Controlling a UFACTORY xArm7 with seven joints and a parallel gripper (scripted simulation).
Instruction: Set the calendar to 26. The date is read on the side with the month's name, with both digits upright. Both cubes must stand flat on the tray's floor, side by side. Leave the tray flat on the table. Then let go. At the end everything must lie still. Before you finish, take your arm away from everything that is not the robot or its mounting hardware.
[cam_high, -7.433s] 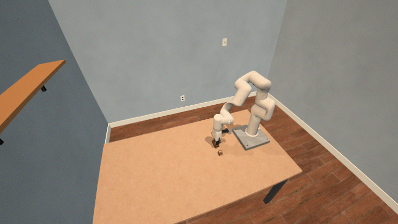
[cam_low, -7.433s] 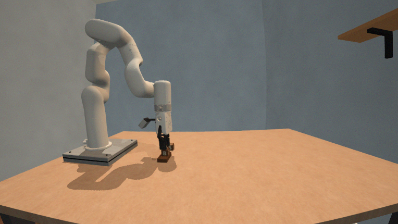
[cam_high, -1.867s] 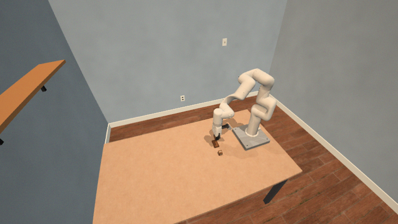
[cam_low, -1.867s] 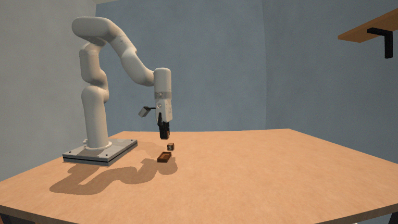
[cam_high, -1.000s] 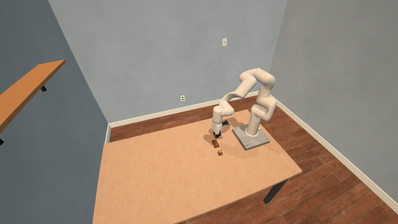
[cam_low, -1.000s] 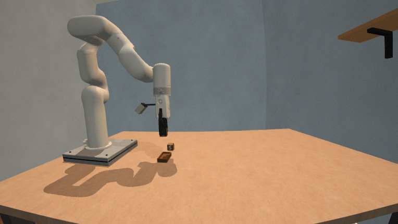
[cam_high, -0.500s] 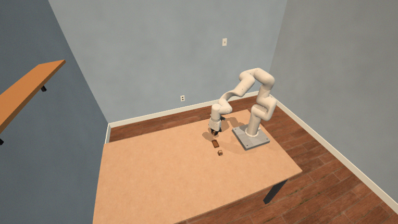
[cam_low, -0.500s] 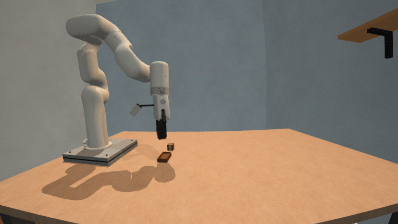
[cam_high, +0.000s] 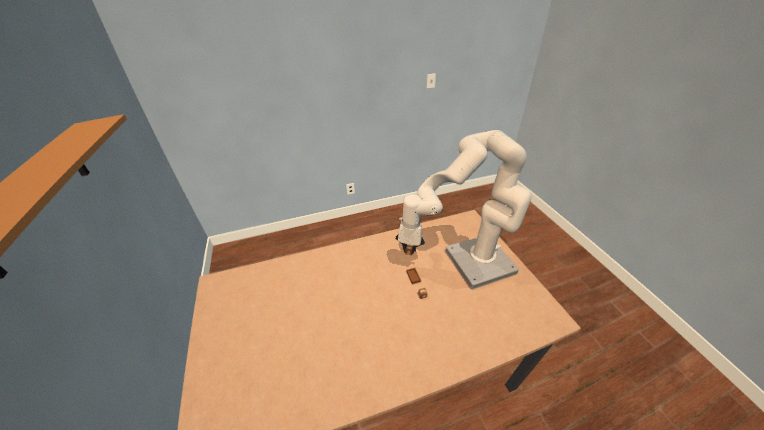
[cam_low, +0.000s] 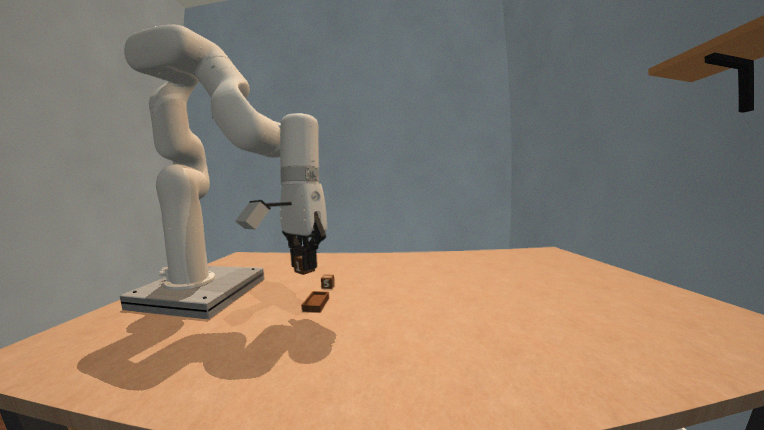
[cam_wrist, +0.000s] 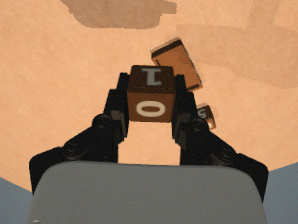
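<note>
Right now my hand is 10 mm short of the brown tray, 60 mm to the right of it and 120 mm above it. Round my hand: brown cube: 10 mm below.
</note>
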